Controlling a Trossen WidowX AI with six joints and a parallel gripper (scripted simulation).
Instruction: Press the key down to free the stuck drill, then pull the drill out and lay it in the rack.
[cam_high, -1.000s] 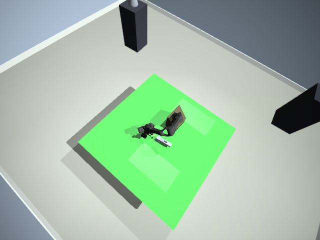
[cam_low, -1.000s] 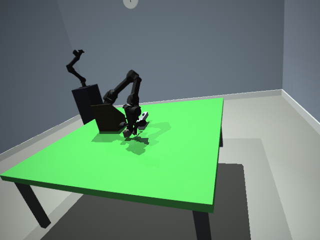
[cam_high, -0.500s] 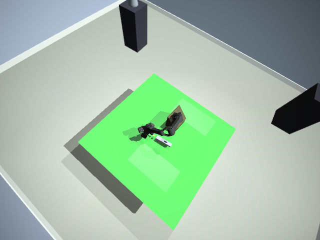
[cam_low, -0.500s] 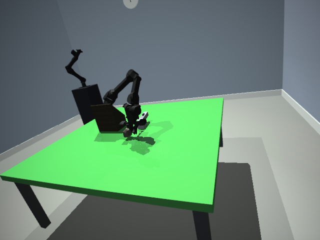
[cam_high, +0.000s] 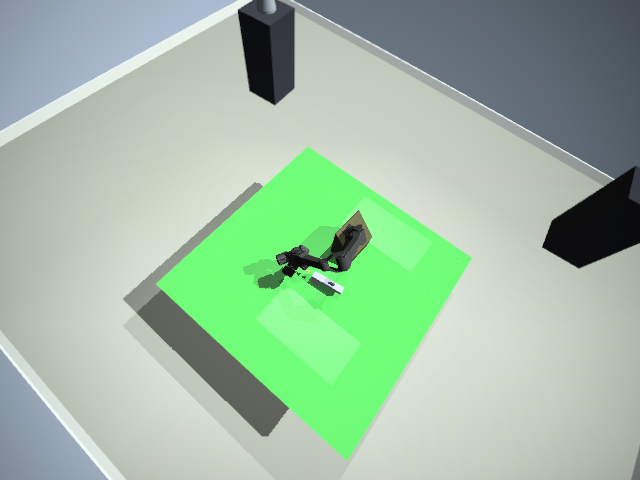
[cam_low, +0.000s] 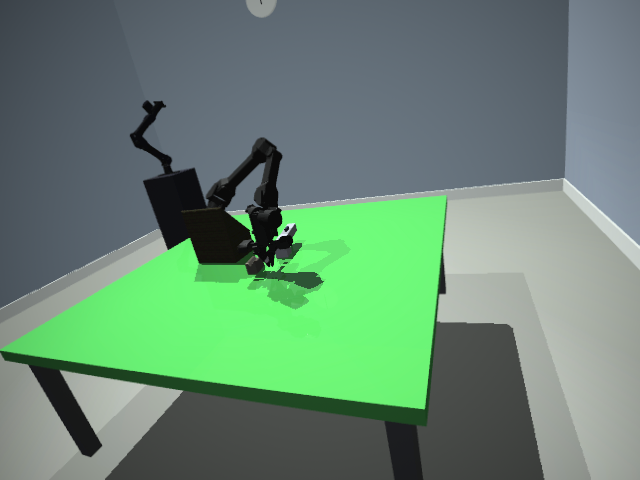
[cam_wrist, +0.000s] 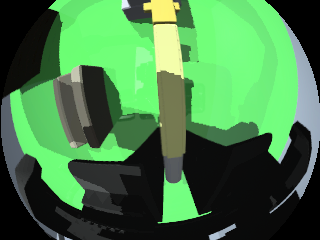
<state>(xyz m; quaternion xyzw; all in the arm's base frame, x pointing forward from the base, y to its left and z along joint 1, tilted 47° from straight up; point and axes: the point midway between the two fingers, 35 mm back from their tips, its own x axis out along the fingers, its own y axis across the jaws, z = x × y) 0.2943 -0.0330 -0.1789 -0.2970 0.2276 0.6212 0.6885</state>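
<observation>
My gripper tip is now 4 cm to the right of the yellow drill and 4 cm below it. From my gripper tip the other things lie so: grey block 20 cm to the left, 2 cm above, 1 cm behind; then rack 8 cm behind, 3 cm to the left.
</observation>
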